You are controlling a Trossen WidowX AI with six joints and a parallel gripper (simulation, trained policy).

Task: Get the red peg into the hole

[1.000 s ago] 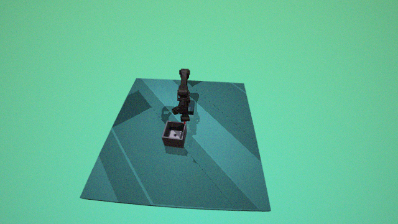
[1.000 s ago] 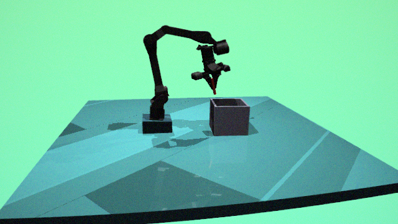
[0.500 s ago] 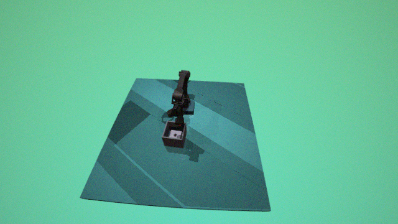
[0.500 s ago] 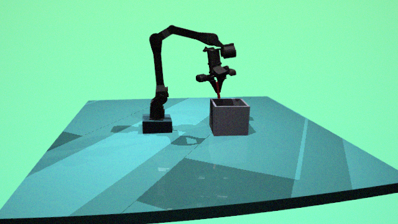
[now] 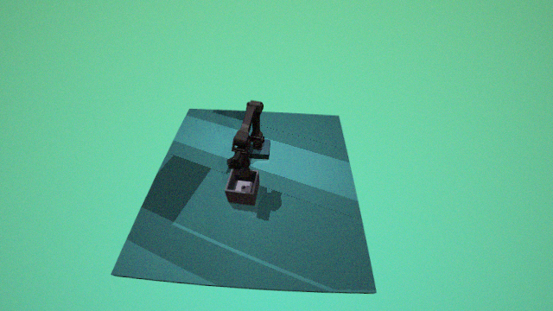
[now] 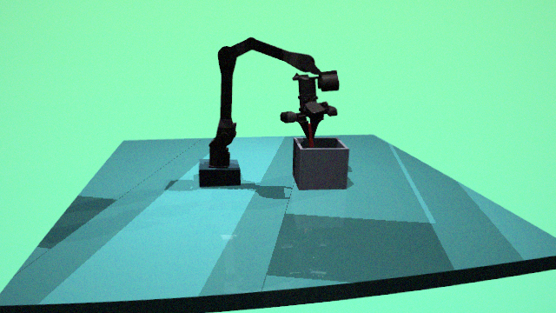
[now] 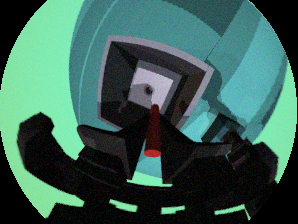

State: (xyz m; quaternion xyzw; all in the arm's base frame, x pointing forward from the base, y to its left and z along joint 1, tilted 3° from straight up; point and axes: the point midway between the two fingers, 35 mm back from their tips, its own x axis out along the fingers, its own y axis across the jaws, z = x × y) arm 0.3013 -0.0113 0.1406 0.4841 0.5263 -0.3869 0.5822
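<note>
Right now the plate is 10 cm below my gripper tip, 3 cm ahead of it and 1 cm to the right of it. The rest, counted from my gripper tip: red peg 1 cm above.
</note>
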